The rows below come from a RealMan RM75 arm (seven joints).
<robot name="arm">
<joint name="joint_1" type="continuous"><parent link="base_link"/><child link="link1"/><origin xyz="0 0 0.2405" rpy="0 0 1.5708"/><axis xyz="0 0 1"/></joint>
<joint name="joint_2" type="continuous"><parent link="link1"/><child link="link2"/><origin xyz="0 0 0" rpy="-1.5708 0 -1.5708"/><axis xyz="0 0 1"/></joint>
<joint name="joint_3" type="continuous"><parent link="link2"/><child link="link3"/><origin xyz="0 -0.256 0" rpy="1.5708 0 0"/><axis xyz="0 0 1"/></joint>
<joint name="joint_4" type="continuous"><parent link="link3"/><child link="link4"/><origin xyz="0 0 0" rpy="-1.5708 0 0"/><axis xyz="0 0 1"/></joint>
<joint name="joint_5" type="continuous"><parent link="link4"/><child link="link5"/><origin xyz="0 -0.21 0" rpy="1.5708 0 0"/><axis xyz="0 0 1"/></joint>
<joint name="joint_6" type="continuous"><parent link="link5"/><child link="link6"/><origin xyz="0 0 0" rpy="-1.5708 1.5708 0"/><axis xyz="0 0 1"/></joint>
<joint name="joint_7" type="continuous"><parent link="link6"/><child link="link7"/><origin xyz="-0.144 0 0" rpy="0 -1.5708 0"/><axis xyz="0 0 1"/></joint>
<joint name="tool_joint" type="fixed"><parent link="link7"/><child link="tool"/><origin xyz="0 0 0" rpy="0 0 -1.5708"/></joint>
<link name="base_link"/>
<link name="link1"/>
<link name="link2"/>
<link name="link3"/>
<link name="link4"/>
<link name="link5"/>
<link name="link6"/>
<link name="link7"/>
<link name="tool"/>
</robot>
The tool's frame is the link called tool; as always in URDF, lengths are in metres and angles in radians. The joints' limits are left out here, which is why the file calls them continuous.
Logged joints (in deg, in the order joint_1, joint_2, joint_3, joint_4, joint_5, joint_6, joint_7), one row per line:
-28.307, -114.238, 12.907, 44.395, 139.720, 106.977, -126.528
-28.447, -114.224, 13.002, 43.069, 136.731, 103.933, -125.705
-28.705, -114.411, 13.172, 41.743, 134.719, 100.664, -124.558
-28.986, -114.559, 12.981, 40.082, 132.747, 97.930, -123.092
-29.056, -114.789, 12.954, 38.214, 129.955, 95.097, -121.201
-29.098, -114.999, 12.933, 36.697, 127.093, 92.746, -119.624
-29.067, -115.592, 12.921, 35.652, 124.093, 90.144, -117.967
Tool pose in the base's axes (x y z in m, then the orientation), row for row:
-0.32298, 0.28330, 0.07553, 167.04, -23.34, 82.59
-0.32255, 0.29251, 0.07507, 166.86, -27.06, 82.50
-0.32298, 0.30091, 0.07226, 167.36, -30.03, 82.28
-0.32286, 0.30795, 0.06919, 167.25, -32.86, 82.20
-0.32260, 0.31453, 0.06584, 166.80, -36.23, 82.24
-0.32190, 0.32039, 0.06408, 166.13, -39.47, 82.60
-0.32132, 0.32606, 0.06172, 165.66, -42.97, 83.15
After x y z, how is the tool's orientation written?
As angles about the fixed x, y, z axes (roll, pitch, yaw), in degrees.
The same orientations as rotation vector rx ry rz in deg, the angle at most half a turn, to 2 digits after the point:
-130.23, -109.08, -39.08
-128.26, -106.34, -42.78
-126.41, -103.98, -44.97
-124.83, -101.86, -47.61
-122.96, -99.40, -50.96
-120.94, -97.24, -54.23
-118.40, -94.99, -57.30

